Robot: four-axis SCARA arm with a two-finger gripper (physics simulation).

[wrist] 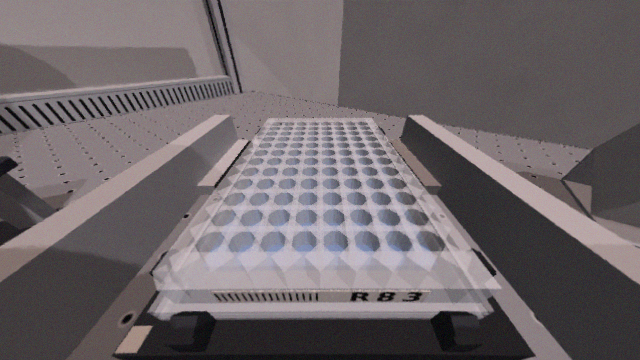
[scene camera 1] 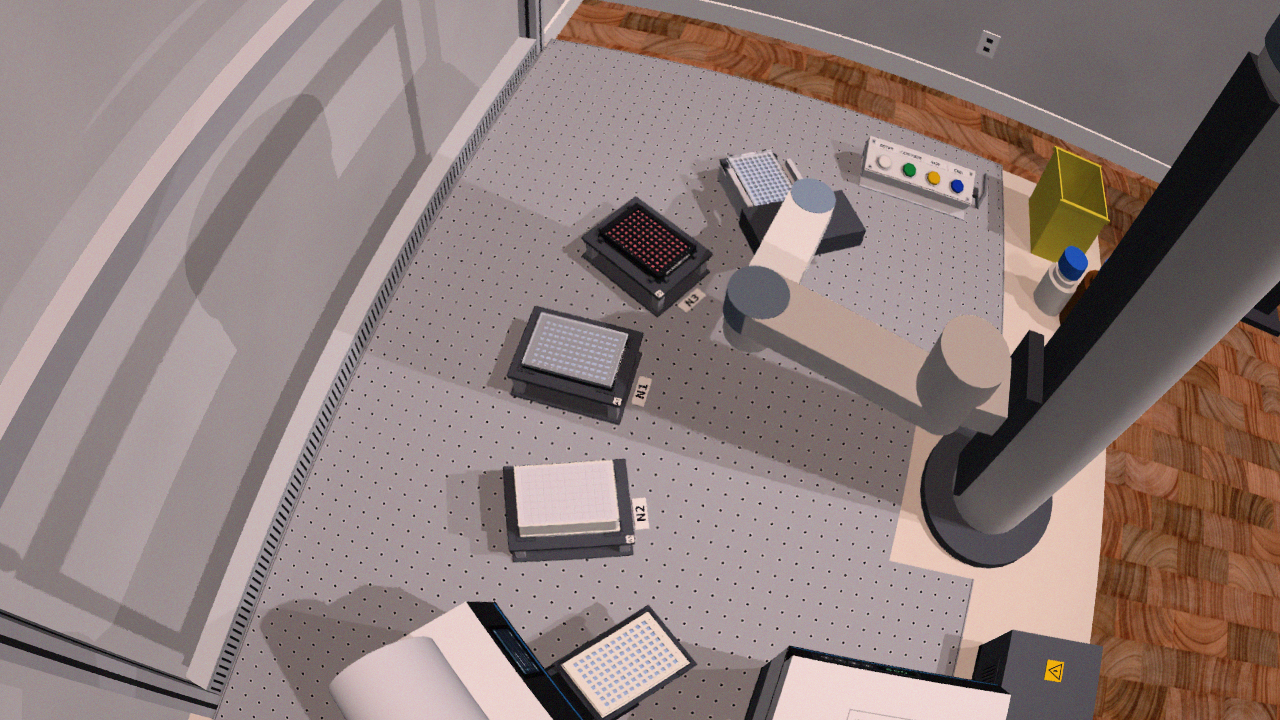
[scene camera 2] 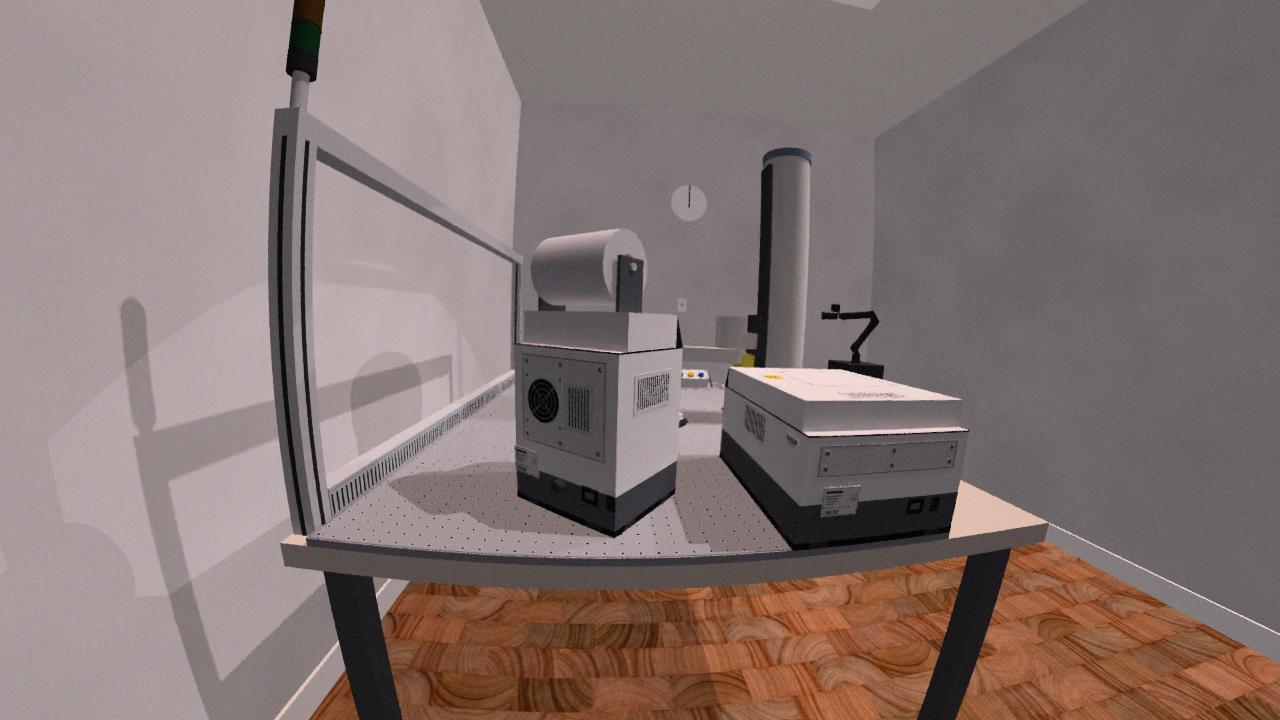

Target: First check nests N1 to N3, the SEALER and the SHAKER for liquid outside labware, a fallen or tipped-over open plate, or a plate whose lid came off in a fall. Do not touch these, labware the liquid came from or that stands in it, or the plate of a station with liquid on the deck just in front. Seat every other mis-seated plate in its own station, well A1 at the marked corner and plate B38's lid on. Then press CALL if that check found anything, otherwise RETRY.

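Seen in the pictures: gripper, fingertip midpoint: (wrist: 319,131) (scene camera 1: 758,167); arm's base, link origin: (scene camera 1: 987,494).
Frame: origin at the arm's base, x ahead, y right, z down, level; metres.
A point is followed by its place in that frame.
Note:
My gripper (scene camera 1: 759,170) @[z -0.086, x 0.501, y 0.429 m] (wrist: 319,131) @[z -0.086, x 0.501, y 0.429 m] is partly open, its pads close along both long sides of lidded clear plate R83 (scene camera 1: 762,179) @[z -0.081, x 0.490, y 0.408 m] (wrist: 320,200) @[z -0.082, x 0.468, y 0.384 m]. R83 lies over a dark station (wrist: 320,340) @[z -0.068, x 0.448, y 0.355 m], whose name does not show. A dark plate with red wells (scene camera 1: 648,238) @[z -0.079, x 0.631, y 0.222 m] is on N3, a clear plate (scene camera 1: 575,347) @[z -0.089, x 0.668, y 0.002 m] on N1, and a tall white plate (scene camera 1: 565,495) @[z -0.112, x 0.607, y -0.216 m] on N2. A cream plate with bluish wells (scene camera 1: 626,662) @[z -0.128, x 0.469, y -0.409 m] is on the tray in front of the sealer (scene camera 1: 447,662) @[z -0.418, x 0.604, y -0.511 m] (scene camera 2: 595,402) @[z -0.215, x 0.582, y -0.675 m]. The button panel (scene camera 1: 920,170) @[z -0.078, x 0.211, y 0.564 m] has white, green, yellow and blue buttons.
A white instrument (scene camera 1: 886,694) @[z -0.233, x 0.172, y -0.396 m] (scene camera 2: 841,447) @[z -0.170, x 0.241, y -0.750 m] stands at the near right. A yellow bin (scene camera 1: 1060,219) @[z -0.119, x -0.084, y 0.535 m] and a blue-capped bottle (scene camera 1: 1056,291) @[z -0.069, x -0.092, y 0.398 m] stand on the right. The arm's column (scene camera 1: 1127,313) @[z -0.553, x 0.062, y -0.042 m] (scene camera 2: 789,259) @[z -0.537, x 0.019, y -0.072 m] is at the right edge. A framed clear screen (scene camera 2: 295,313) @[z -0.334, x 1.007, y -0.720 m] runs along the left.

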